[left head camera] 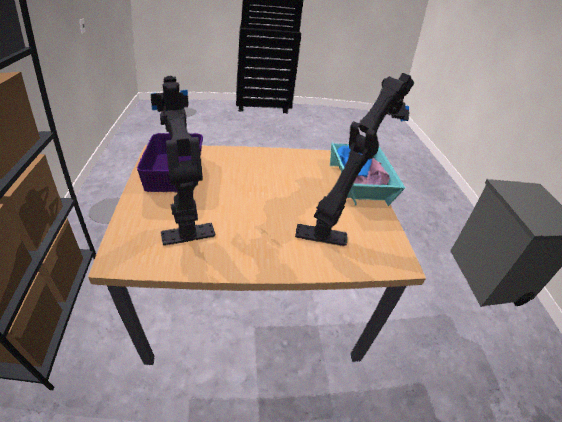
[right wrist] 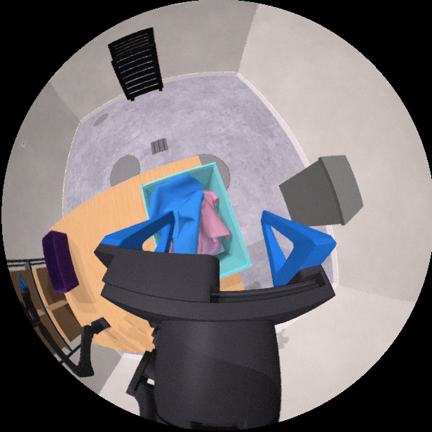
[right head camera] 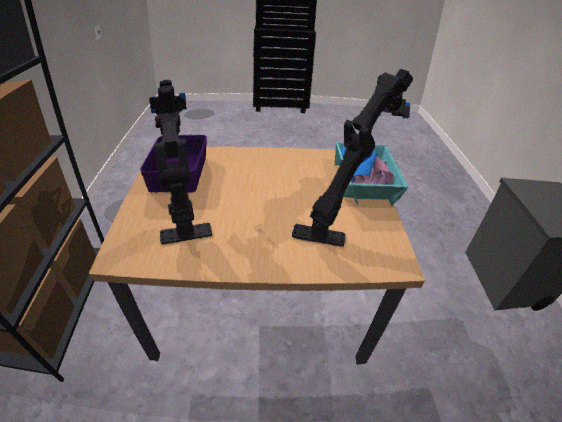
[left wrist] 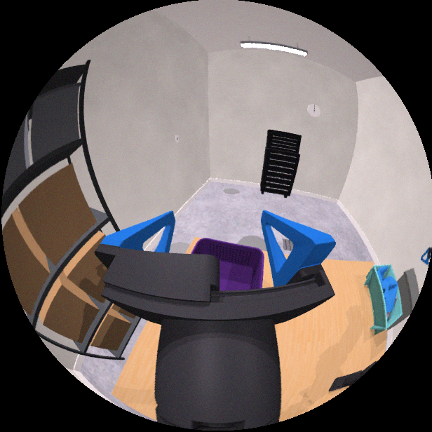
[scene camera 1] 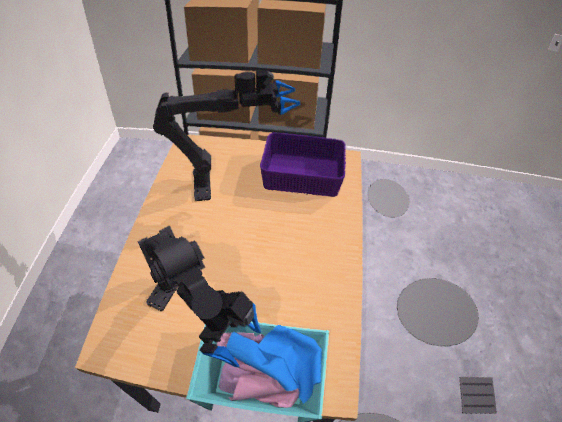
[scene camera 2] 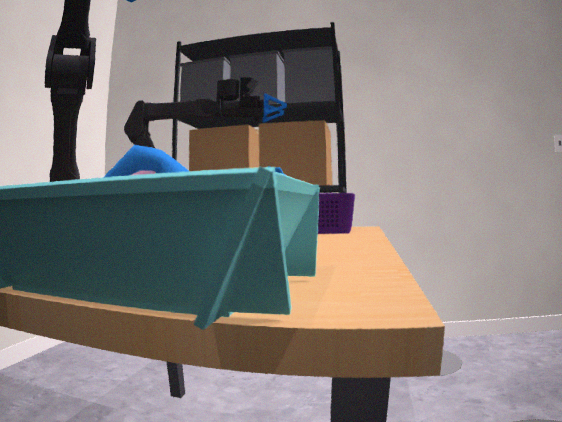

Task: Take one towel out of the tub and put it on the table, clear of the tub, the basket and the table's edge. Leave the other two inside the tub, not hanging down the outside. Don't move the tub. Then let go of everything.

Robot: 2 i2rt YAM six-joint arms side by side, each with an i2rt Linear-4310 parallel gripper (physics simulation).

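Note:
The turquoise tub [left head camera: 377, 193] [right head camera: 381, 193] [scene camera 1: 201, 382] [scene camera 2: 125, 240] [right wrist: 232, 235] stands at the table's right side in the head views. A crumpled blue towel [right head camera: 366, 165] [scene camera 1: 297, 355] [right wrist: 187, 210] lies in it over pink cloth [right head camera: 381, 173] [scene camera 1: 267, 390] [right wrist: 212, 225]. Mauve patches also show; I cannot tell the lower towels apart. My right gripper [scene camera 1: 248, 348] [right wrist: 217, 215] is open and empty above the tub, near its inner end in scene camera 1. My left gripper [scene camera 1: 296, 96] [left wrist: 217, 215] is open and empty, raised beyond the purple basket [scene camera 1: 302, 182] [left wrist: 227, 250].
The basket stands at the left of the wooden table [left head camera: 250, 200] [scene camera 1: 295, 250] in the head views. The tub is close to the table's edge [scene camera 2: 325, 350]. A shelf unit stands beyond the basket's end. A grey cabinet [left head camera: 505, 240] stands on the floor at the right.

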